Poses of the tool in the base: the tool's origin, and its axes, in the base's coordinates. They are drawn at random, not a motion.
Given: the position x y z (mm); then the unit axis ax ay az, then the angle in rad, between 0 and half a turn.
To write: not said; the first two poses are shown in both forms.
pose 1, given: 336.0, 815.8, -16.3, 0.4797, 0.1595, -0.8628, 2.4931
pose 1, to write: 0.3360, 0.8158, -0.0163, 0.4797, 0.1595, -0.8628, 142.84
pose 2, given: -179.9, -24.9, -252.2, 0.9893, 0.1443, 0.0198, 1.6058
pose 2, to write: -0.1799, -0.0249, -0.2522, 0.9893, 0.1443, 0.0198, 92.01
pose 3, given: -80.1, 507.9, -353.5, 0.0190, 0.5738, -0.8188, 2.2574
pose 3, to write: -0.0801, 0.5079, -0.3535, 0.0190, 0.5738, -0.8188, 129.34
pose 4, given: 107.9, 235.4, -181.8, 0.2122, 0.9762, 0.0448, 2.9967
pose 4, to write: 0.1079, 0.2354, -0.1818, 0.2122, 0.9762, 0.0448, 171.70
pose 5, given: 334.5, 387.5, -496.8, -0.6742, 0.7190, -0.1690, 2.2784
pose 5, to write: 0.3345, 0.3875, -0.4968, -0.6742, 0.7190, -0.1690, 130.54
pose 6, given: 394.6, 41.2, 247.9, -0.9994, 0.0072, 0.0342, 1.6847
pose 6, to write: 0.3946, 0.0412, 0.2479, -0.9994, 0.0072, 0.0342, 96.53
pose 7, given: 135.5, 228.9, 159.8, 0.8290, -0.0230, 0.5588, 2.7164
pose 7, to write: 0.1355, 0.2289, 0.1598, 0.8290, -0.0230, 0.5588, 155.64
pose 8, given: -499.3, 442.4, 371.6, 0.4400, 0.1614, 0.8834, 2.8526
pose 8, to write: -0.4993, 0.4424, 0.3716, 0.4400, 0.1614, 0.8834, 163.44
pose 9, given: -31.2, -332.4, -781.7, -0.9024, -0.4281, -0.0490, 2.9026
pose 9, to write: -0.0312, -0.3324, -0.7817, -0.9024, -0.4281, -0.0490, 166.31
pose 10, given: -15.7, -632.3, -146.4, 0.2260, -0.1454, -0.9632, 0.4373
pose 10, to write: -0.0157, -0.6323, -0.1464, 0.2260, -0.1454, -0.9632, 25.06
